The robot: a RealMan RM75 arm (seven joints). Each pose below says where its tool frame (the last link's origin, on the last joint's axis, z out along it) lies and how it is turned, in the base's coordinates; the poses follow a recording.
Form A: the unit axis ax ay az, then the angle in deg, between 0 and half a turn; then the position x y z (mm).
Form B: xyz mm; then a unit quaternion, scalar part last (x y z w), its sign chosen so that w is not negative. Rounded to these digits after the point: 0 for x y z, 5 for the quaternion.
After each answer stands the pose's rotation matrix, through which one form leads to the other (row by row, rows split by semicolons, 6 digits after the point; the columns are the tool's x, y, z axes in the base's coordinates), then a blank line. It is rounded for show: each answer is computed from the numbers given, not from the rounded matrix.
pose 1, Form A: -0.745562 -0.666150 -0.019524 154.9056 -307 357 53
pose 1, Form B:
-307 357 53 -0.72776 -0.65024 -0.01906 0.21724
0.153648 0.954714 -0.254783; 0.938153 -0.059984 0.340985; 0.310260 -0.291417 -0.904884

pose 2, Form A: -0.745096 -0.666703 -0.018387 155.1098 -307 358 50
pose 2, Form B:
-307 358 50 -0.72759 -0.65104 -0.01795 0.21550
0.151655 0.955114 -0.254475; 0.939637 -0.059416 0.336975; 0.306730 -0.290218 -0.906471

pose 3, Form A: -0.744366 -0.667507 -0.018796 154.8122 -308 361 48
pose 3, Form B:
-308 361 48 -0.72646 -0.65145 -0.01834 0.21804
0.150561 0.954495 -0.257430; 0.938497 -0.056152 0.340692; 0.310734 -0.292892 -0.904245

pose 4, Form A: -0.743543 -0.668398 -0.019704 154.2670 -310 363 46
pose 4, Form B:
-310 363 46 -0.72487 -0.65162 -0.01921 0.22268
0.150057 0.953233 -0.262355; 0.936123 -0.051622 0.347864; 0.318052 -0.297796 -0.900089

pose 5, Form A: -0.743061 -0.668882 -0.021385 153.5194 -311 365 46
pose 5, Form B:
-311 365 46 -0.72331 -0.65110 -0.02082 0.22904
0.151266 0.951431 -0.268137; 0.932360 -0.047218 0.358434; 0.328365 -0.304220 -0.894219

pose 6, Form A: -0.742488 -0.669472 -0.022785 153.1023 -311 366 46
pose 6, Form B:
-311 366 46 -0.72213 -0.65111 -0.02216 0.23258
0.151120 0.950682 -0.270863; 0.930066 -0.043918 0.364758; 0.334873 -0.307043 -0.890834

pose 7, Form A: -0.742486 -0.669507 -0.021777 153.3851 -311 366 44
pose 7, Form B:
-311 366 44 -0.72255 -0.65153 -0.02119 0.23018
0.150118 0.951282 -0.269309; 0.931770 -0.045054 0.360242; 0.330559 -0.305013 -0.893140

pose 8, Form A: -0.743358 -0.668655 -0.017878 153.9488 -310 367 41
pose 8, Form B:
-310 367 41 -0.72423 -0.65145 -0.01742 0.22539
0.150619 0.951452 -0.268427; 0.935749 -0.049628 0.349157; 0.318885 -0.303770 -0.897795

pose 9, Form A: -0.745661 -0.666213 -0.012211 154.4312 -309 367 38
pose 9, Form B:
-309 367 38 -0.72718 -0.64970 -0.01191 0.22128
0.155502 0.950159 -0.270215; 0.939619 -0.057854 0.337297; 0.304853 -0.306350 -0.901784

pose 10, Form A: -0.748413 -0.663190 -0.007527 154.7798 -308 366 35
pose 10, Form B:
-308 366 35 -0.73036 -0.64719 -0.00735 0.21832
0.162175 0.948575 -0.271855; 0.942160 -0.066960 0.328405; 0.293314 -0.309390 -0.904569

